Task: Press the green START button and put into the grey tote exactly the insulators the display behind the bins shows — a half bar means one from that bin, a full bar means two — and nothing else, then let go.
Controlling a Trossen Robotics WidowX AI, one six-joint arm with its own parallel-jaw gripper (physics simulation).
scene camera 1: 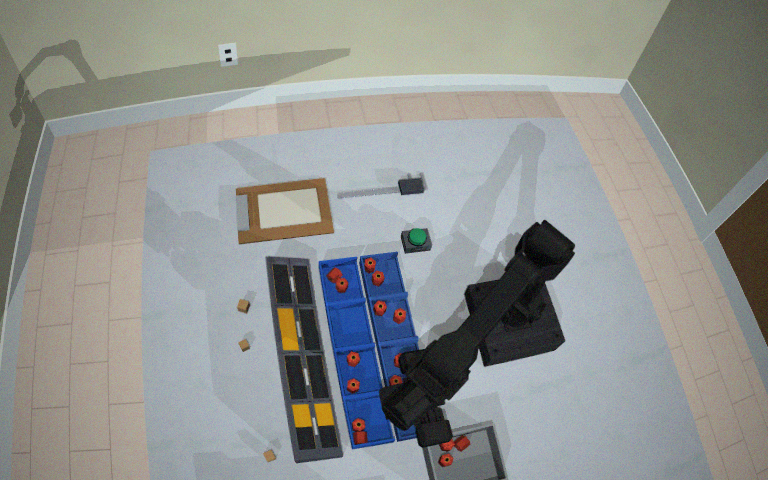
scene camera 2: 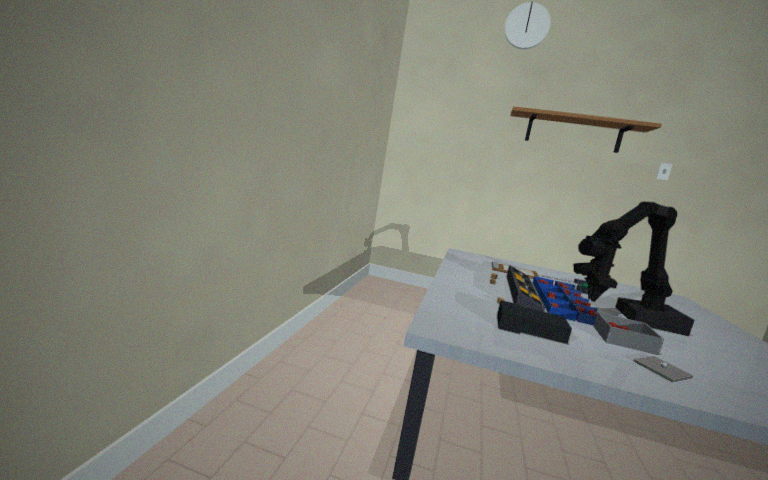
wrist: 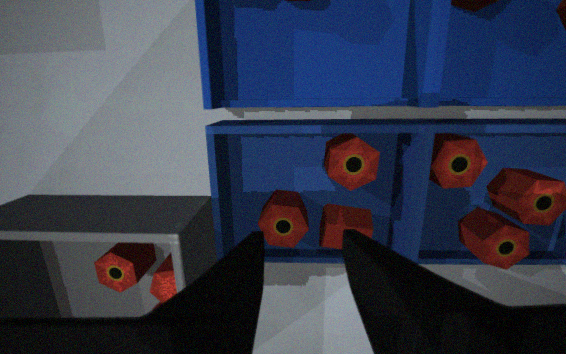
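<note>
The START button [scene camera 1: 417, 236] is green on a dark base. The display [scene camera 1: 325, 454] shows a full amber bar in the second row's left cell and half bars in both cells of the end row nearest the tote; its other cells are dark. Red insulators [scene camera 1: 353, 358] [wrist: 353, 163] lie in the blue bins; the far-row second bin is empty. The grey tote [scene camera 1: 498, 452] [scene camera 2: 634, 337] [wrist: 110, 212] holds three insulators. My gripper [wrist: 303, 241] is partly open and empty, above the near-row end bin, which holds three insulators, one on its side. The arm hides part of that bin in scene camera 1.
A brown-framed board [scene camera 1: 327, 206] and a grey rail with a dark block [scene camera 1: 411, 186] lie past the bins. Small tan cubes [scene camera 1: 243, 305] lie behind the display. A long black box [scene camera 2: 532, 322] and a flat grey plate [scene camera 2: 659, 367] are near the table edge.
</note>
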